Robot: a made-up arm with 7 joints. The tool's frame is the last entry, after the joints.
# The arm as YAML. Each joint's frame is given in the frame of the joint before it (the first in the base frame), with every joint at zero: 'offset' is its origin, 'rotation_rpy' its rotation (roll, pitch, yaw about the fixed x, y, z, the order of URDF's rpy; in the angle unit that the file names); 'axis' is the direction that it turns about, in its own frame. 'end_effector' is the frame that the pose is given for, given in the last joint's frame.
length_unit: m
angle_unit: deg
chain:
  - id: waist
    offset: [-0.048, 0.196, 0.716]
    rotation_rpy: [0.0, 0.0, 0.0]
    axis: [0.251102, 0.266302, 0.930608]
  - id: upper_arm
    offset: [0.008, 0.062, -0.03]
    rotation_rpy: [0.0, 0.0, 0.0]
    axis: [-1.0, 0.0, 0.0]
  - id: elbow
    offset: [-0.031, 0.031, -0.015]
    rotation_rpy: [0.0, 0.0, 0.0]
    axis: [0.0, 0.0, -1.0]
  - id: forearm
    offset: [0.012, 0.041, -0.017]
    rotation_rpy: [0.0, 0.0, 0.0]
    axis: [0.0, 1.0, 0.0]
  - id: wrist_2
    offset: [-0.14, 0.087, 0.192]
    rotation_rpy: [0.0, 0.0, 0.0]
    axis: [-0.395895, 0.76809, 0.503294]
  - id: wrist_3
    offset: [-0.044, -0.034, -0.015]
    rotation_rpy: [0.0, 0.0, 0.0]
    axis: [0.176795, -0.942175, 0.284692]
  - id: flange
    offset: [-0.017, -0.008, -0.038]
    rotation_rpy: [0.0, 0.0, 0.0]
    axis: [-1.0, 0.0, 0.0]
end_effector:
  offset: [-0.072, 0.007, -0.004]
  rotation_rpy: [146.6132, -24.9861, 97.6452]
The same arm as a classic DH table. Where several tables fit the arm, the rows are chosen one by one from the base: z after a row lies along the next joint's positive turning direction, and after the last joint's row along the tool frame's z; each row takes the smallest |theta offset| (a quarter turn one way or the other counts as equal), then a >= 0, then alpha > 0; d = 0 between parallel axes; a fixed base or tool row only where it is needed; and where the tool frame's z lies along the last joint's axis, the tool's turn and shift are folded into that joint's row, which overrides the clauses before.
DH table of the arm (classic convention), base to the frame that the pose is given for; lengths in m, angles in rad. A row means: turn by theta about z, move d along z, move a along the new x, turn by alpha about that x. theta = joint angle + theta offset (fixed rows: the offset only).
base (fixed): a -0.1694, alpha -0.3747, d 0.4372, theta_offset -0.7560
waist: a -0.0679, alpha 1.8246, d 0.2875, theta_offset -0.8506
upper_arm: a -0.0310, alpha 1.5708, d 0.0199, theta_offset -0.2787
elbow: a 0.0120, alpha 1.5708, d 0.0320, theta_offset -1.5708
forearm: a 0.0087, alpha 0.6949, d -0.1568, theta_offset -0.6665
wrist_2: a -0.0538, alpha 2.2789, d 0.3652, theta_offset 0.4276
wrist_3: a -0.0387, alpha -1.7485, d 0.0129, theta_offset 1.1856
flange: a 0.0042, alpha -2.0926, d 0.0924, theta_offset 0.7679
tool (fixed): a 0.0000, alpha 0.0000, d 0.0080, theta_offset -0.1396

